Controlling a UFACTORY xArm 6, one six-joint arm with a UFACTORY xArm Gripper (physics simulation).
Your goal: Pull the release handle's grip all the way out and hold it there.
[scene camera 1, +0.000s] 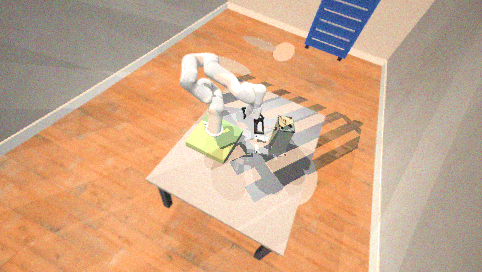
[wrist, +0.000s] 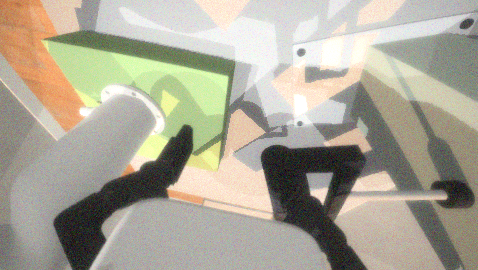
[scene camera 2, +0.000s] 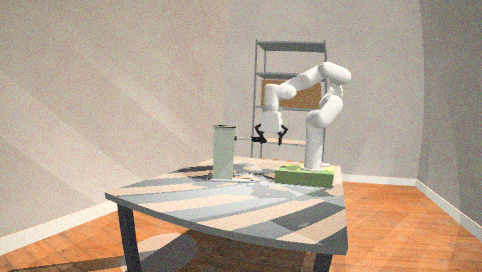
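The release handle's black, frame-shaped grip stands out from the pale green housing on a thin light rod. A long stretch of rod shows between the grip and the black collar on the housing. My gripper is spread wide. The finger nearer the housing is at the grip and overlaps its bar; its tip is partly hidden. The other finger stands well apart from the grip, with a visible gap between.
The green block under the arm's base stands beside the gripper, on the side away from the housing. The housing's white foot plate lies on the table. A blue unit and a grey rack stand behind.
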